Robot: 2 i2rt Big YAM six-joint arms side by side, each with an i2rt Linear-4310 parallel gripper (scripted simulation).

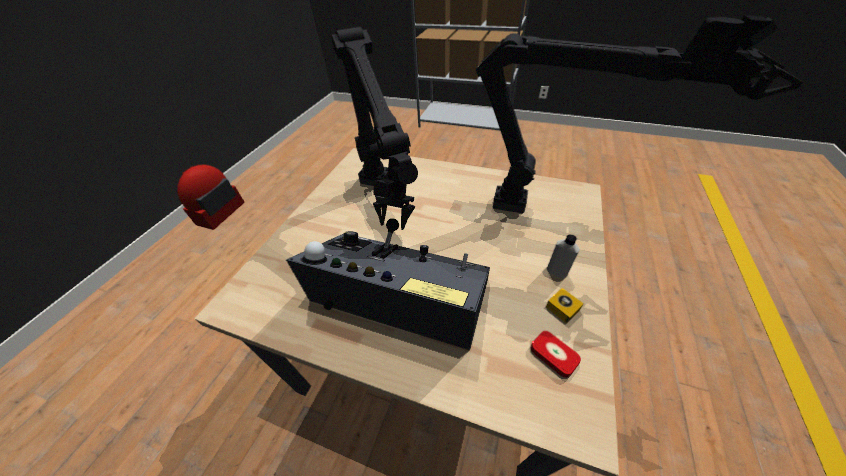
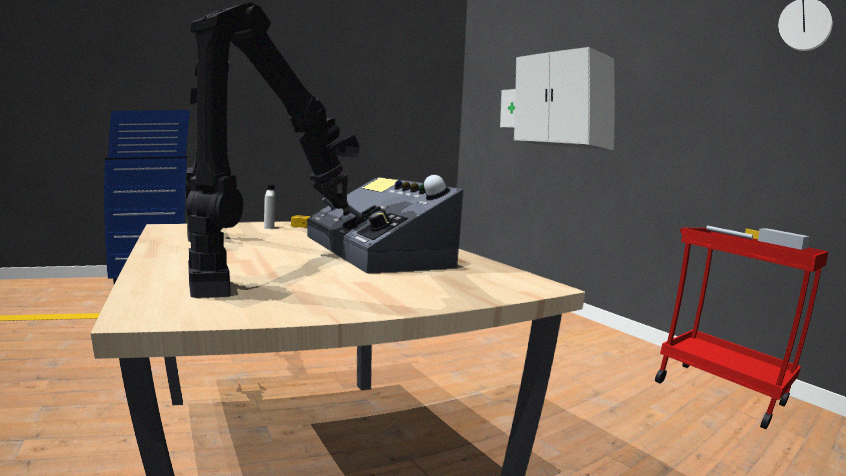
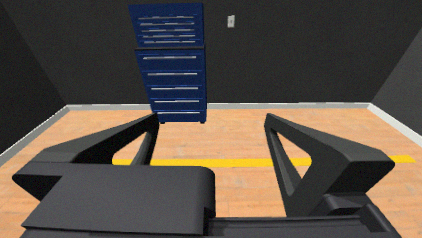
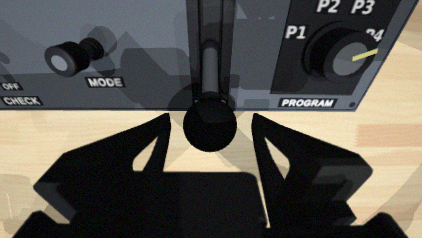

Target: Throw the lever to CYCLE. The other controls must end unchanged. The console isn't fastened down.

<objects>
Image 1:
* yellow box: 564,305
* grey bottle: 565,252
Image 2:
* my right gripper: 340,204
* dark console: 424,234
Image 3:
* my left gripper: 211,119
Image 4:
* my right gripper: 211,119
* dark console: 141,62
</objects>
